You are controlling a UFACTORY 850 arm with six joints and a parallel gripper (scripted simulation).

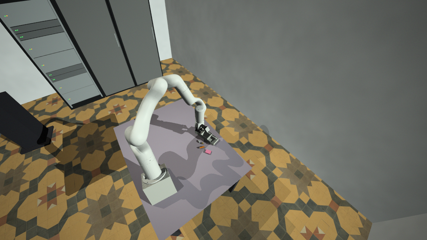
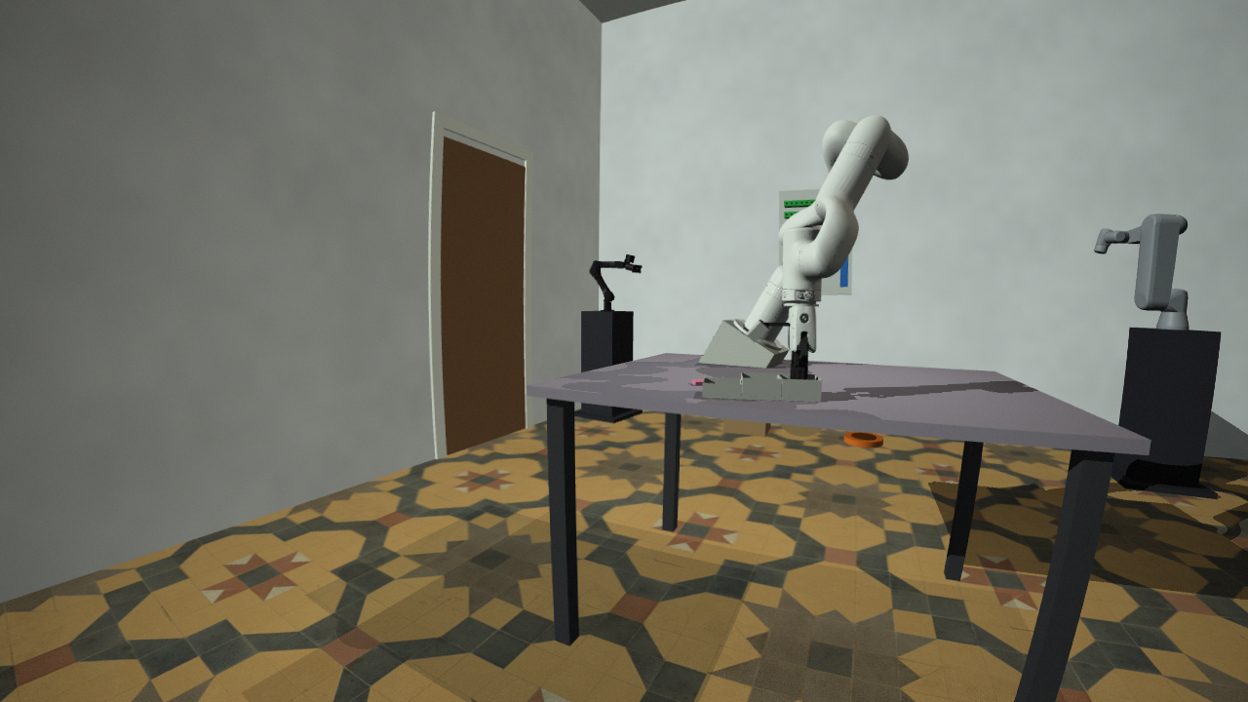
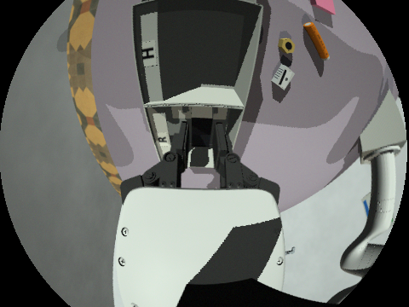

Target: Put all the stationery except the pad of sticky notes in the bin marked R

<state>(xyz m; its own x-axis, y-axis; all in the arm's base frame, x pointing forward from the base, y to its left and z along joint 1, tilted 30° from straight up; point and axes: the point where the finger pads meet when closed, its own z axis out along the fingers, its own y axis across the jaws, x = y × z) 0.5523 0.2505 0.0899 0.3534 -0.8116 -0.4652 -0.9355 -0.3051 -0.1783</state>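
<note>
My hand is 10 mm to the left of the eraser and 40 mm above it. Also, from my hand: orange cylinder 70 mm behind, 170 mm to the right, 40 mm below; then silver thing 60 mm behind, 90 mm to the right, 40 mm below; then ring-like thing 40 mm behind, 130 mm to the right, 50 mm below.
</note>
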